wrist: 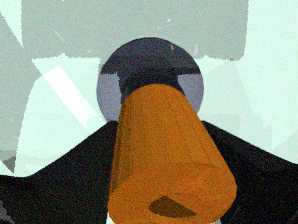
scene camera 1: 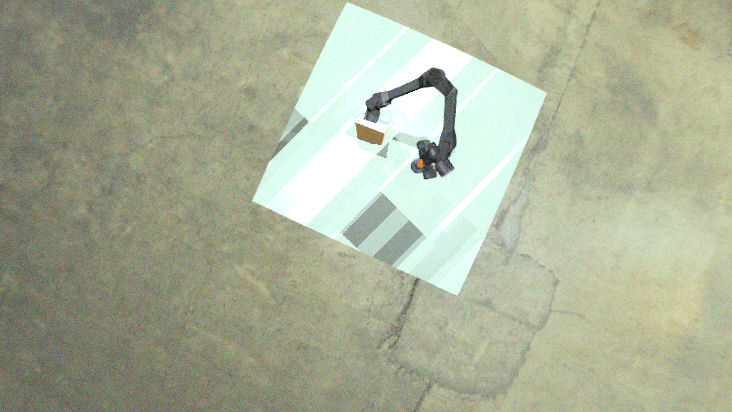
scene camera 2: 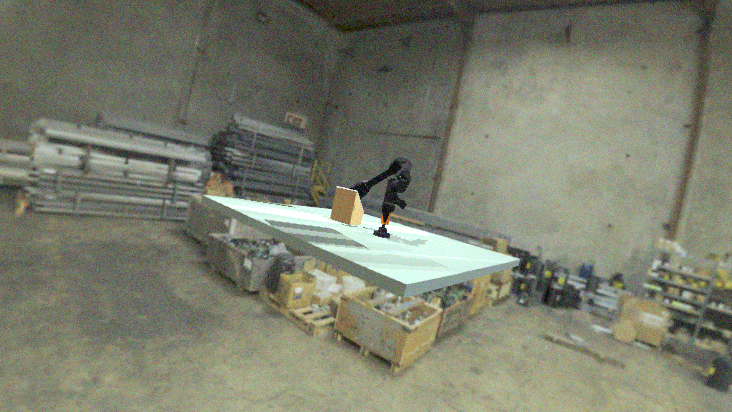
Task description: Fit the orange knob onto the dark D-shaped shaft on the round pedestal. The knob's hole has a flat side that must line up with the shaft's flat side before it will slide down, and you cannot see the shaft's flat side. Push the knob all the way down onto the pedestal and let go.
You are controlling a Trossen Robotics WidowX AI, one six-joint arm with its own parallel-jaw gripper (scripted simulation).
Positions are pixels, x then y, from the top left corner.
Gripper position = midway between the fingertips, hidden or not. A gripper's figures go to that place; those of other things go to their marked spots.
Scene:
My gripper (wrist: pixel 157 128) is 10 cm from the lens. An orange knob (wrist: pixel 163 158) is 5 cm from the lens.

